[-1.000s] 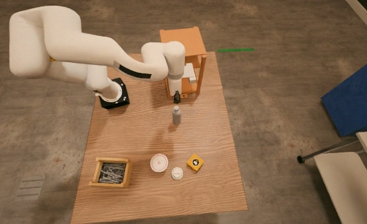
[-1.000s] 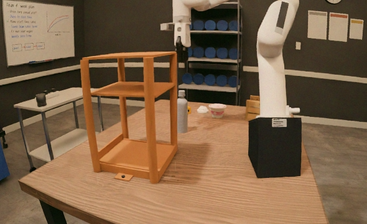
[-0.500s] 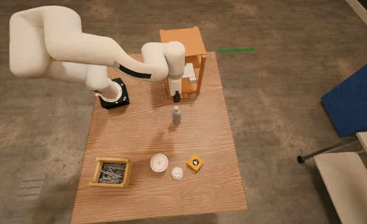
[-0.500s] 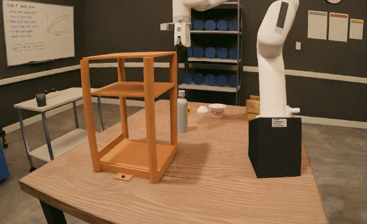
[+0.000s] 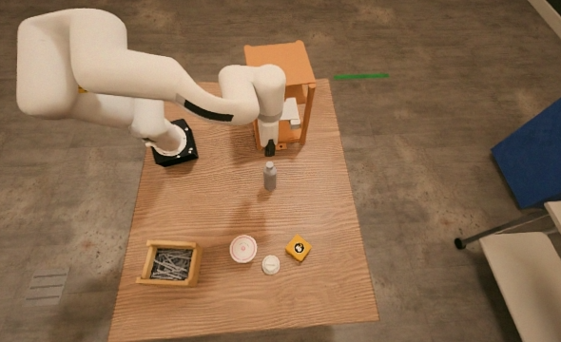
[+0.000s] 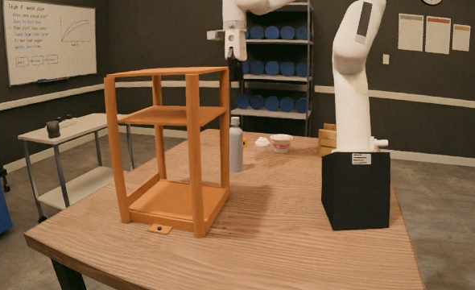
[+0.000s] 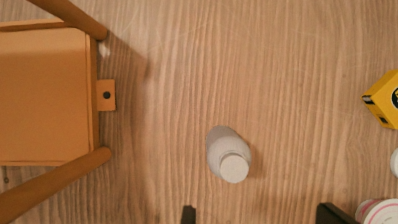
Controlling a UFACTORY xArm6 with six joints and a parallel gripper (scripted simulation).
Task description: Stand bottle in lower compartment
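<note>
The grey bottle lies 200 mm below my hand. Round my hand: orange shelving unit 100 mm ahead, 300 mm to the left, 140 mm below.
</note>
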